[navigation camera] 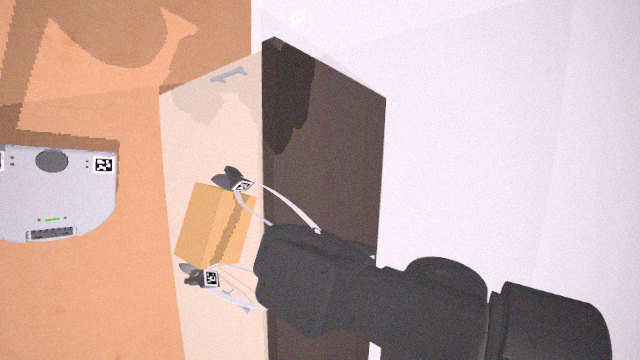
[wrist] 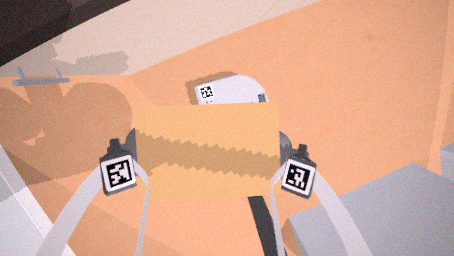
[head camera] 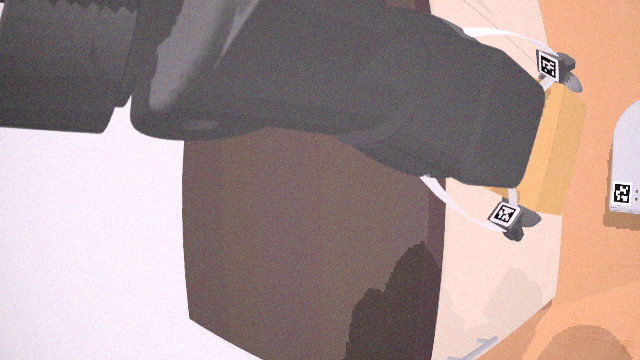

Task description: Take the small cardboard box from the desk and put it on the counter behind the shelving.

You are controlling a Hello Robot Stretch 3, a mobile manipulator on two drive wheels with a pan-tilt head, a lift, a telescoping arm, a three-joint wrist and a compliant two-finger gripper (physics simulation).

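The small cardboard box is tan and sits between the two fingertips. My gripper is shut on it, with a fingertip against each end. The arm reaches across a counter with a dark top and a cream drawer front. The box shows past the dark top's front edge, over the cream front. The shadow of the arm or gripper lies on the dark top. The shelving and the desk cannot be made out.
My base stands on the orange floor in front of the drawers. A metal handle sticks out of the drawer front. A white wall is behind the counter. A grey block-like surface is at the wrist view's lower right.
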